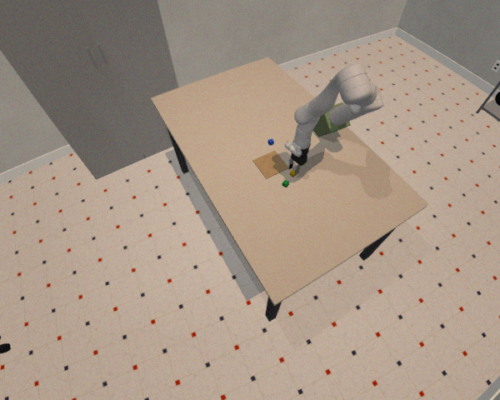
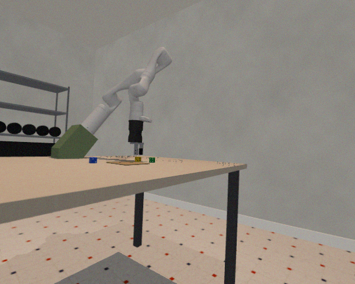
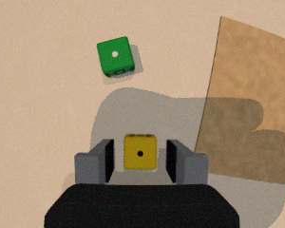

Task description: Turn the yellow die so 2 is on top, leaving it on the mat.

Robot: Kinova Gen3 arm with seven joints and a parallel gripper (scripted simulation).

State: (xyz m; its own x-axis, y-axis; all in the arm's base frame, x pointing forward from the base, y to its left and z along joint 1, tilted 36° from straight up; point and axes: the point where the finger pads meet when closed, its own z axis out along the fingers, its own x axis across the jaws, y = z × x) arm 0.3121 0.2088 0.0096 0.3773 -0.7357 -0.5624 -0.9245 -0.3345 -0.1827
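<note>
Right now my hand is 4 cm above the yellow die. From my hand the other things lie so: blue die (24 cm to the right, 4 cm below, 2 cm ahead); brown mat (10 cm to the right, 8 cm ahead, 5 cm below); green die (6 cm ahead, 5 cm to the left, 4 cm below).
</note>
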